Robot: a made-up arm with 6 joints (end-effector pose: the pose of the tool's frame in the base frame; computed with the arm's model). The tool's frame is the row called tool.
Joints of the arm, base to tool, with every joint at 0 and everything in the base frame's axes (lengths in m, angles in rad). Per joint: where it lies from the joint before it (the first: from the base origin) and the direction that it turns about. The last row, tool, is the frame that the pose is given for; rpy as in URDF.
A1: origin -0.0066 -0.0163 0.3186 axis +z
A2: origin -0.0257 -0.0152 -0.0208 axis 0.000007 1 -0.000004
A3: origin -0.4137 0.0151 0.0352 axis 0.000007 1 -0.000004
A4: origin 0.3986 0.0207 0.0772 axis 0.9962 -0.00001 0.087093
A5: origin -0.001 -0.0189 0.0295 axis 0.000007 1 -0.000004
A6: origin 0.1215 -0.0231 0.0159 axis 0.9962 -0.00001 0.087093
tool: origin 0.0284 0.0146 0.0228 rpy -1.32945 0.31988 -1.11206
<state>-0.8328 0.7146 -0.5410 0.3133 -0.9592 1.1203</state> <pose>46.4 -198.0 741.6 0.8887 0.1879 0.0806 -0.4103</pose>
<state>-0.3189 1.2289 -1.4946 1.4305 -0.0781 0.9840</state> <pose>345.6 -191.3 892.9 0.8096 0.4794 0.2251 0.2529</pose>
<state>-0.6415 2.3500 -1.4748 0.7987 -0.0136 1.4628</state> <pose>525.6 -488.7 197.5 0.4903 0.7024 0.5123 -0.0615</pose>
Working (the frame after each row of the table, in the pose's form):
after A1: -6.6 -16.3 318.6 0.9490 0.0000 0.0000 -0.3153
after A2: -36.3 -13.1 297.8 0.3659 0.2909 0.8756 -0.1216
after A3: 225.7 -190.0 567.4 0.8596 0.1336 0.4022 -0.2856
after A4: 490.3 -361.7 310.9 0.7499 0.4697 0.2554 -0.3898
after A5: 474.6 -392.8 314.7 0.7516 0.4670 0.2503 -0.3929
after A6: 524.5 -456.4 219.7 0.2715 0.8622 -0.1024 -0.4153

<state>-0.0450 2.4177 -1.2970 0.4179 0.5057 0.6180</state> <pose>590.7 -53.5 74.3 0.2427 -0.0564 0.9624 0.1081</pose>
Working (the frame after each row of the table, in the pose's form):
after A1: -6.6 -16.3 318.6 0.9997 0.0000 0.0000 -0.0225
after A2: -33.0 -30.3 297.8 0.3540 0.0210 0.9350 -0.0080
after A3: 300.7 -30.2 545.4 0.8469 0.0120 0.5313 -0.0191
after A4: 544.3 -20.5 220.1 0.8263 0.1963 0.5156 -0.1131
after A5: 560.3 -50.5 228.6 0.6710 0.2184 0.7060 -0.0604
after A6: 565.4 -49.6 104.0 0.5747 0.4300 0.6484 -0.2537

